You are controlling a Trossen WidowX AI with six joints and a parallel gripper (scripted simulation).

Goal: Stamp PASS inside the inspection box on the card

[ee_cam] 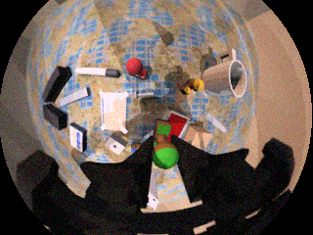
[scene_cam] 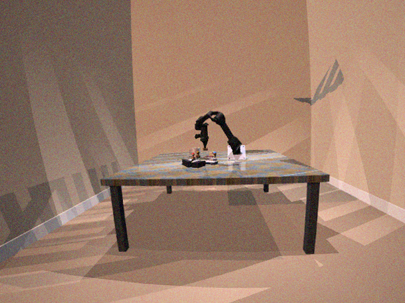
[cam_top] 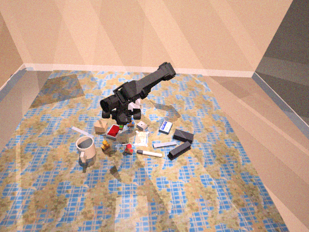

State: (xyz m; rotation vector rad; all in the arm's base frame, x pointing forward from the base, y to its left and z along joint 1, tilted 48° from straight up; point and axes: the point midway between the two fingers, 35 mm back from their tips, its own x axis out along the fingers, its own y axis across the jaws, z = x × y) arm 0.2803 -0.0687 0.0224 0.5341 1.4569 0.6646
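My gripper tip is now 3 cm past the red ink pad, 5 cm to the left of it and 10 cm above it. Also, from my gripper tip: red-knobbed stamp (10 cm ahead, 5 cm to the left, 8 cm below); yellow-knobbed stamp (8 cm ahead, 8 cm to the right, 8 cm below); green-knobbed stamp (right at my gripper tip).
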